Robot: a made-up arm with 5 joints. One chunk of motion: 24 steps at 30 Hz.
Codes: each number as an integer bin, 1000 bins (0 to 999) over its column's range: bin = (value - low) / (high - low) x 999, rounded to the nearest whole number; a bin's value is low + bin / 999 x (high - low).
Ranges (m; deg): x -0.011..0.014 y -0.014..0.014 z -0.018..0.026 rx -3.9..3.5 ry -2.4..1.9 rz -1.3..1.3
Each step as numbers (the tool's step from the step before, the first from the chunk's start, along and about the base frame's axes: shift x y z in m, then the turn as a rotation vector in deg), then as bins.
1 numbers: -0.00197 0.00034 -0.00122 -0.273 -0.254 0.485
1 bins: 361 512 381 490 499 686
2 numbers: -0.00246 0.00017 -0.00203 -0.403 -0.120 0.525
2 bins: 341 506 363 472 530 701
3 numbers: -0.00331 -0.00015 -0.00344 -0.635 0.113 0.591
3 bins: 307 494 331 441 584 727
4 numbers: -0.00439 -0.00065 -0.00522 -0.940 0.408 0.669
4 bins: 264 476 290 400 652 757
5 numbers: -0.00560 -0.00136 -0.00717 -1.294 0.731 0.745
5 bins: 216 451 246 352 727 786
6 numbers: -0.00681 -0.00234 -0.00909 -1.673 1.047 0.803
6 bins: 167 416 202 301 801 808
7 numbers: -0.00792 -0.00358 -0.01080 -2.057 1.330 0.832
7 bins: 123 372 163 249 867 819
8 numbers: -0.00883 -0.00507 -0.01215 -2.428 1.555 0.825
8 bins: 87 319 133 199 919 816
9 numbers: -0.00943 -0.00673 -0.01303 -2.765 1.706 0.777
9 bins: 63 259 113 153 954 798
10 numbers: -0.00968 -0.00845 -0.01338 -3.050 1.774 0.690
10 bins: 53 198 105 115 970 765
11 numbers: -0.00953 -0.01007 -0.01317 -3.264 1.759 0.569
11 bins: 59 140 110 86 966 718
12 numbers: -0.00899 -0.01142 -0.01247 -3.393 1.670 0.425
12 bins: 80 92 126 68 946 663
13 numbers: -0.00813 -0.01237 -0.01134 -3.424 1.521 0.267
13 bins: 115 58 151 64 911 602
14 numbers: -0.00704 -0.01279 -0.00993 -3.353 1.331 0.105
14 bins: 158 43 183 74 867 540
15 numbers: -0.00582 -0.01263 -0.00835 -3.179 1.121 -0.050
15 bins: 207 49 219 97 818 480
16 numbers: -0.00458 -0.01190 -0.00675 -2.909 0.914 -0.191
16 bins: 257 75 255 134 770 426
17 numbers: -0.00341 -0.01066 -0.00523 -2.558 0.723 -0.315
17 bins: 303 119 290 181 726 378
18 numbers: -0.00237 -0.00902 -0.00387 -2.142 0.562 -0.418
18 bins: 345 178 321 237 688 339
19 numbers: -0.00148 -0.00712 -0.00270 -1.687 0.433 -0.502
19 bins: 380 245 347 299 658 307
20 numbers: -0.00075 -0.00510 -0.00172 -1.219 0.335 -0.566
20 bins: 410 318 370 362 635 282
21 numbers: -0.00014 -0.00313 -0.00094 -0.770 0.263 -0.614
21 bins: 434 388 387 423 619 264
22 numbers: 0.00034 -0.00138 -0.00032 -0.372 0.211 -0.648
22 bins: 453 450 401 476 607 251
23 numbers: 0.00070 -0.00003 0.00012 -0.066 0.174 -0.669
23 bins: 468 498 411 518 598 242
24 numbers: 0.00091 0.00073 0.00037 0.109 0.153 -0.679
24 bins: 476 526 417 541 593 239
